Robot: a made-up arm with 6 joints.
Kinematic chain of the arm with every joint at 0, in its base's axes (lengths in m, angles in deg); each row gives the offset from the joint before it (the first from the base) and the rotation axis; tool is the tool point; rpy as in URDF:
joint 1: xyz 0 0 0.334 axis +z
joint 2: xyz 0 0 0 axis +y
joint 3: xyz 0.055 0 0.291 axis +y
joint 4: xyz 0.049 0 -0.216 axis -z
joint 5: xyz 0 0 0 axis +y
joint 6: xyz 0.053 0 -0.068 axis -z
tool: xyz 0 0 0 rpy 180 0 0
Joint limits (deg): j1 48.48..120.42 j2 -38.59..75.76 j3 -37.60..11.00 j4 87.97..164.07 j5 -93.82..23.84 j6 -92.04..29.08
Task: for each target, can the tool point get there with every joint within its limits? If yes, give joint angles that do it. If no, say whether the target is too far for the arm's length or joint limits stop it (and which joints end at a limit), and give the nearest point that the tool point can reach.
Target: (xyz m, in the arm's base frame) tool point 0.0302 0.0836 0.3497
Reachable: yes | joints 109.56 32.26 -1.39 136.82 -35.28 -24.13
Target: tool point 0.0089 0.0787 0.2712
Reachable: yes | joints 104.93 42.56 -5.23 139.23 7.01 -41.30
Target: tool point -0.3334 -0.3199 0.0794
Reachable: no: joint limits stop it (at a limit: joint 1, joint 2, joint 4, joint 5) | nearest point -0.0185 0.0429 0.1834 | short by 0.492 m
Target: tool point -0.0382 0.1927 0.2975
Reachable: yes | joints 113.41 31.67 -33.52 147.39 -25.25 -27.29
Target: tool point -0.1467 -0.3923 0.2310
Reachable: no: joint limits stop it (at a limit: joint 1, joint 2, joint 3) | nearest point -0.0244 -0.0695 0.3908 | short by 0.380 m
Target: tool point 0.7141 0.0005 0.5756
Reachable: no: too far | nearest point 0.2263 0.1258 0.4586 | short by 0.517 m
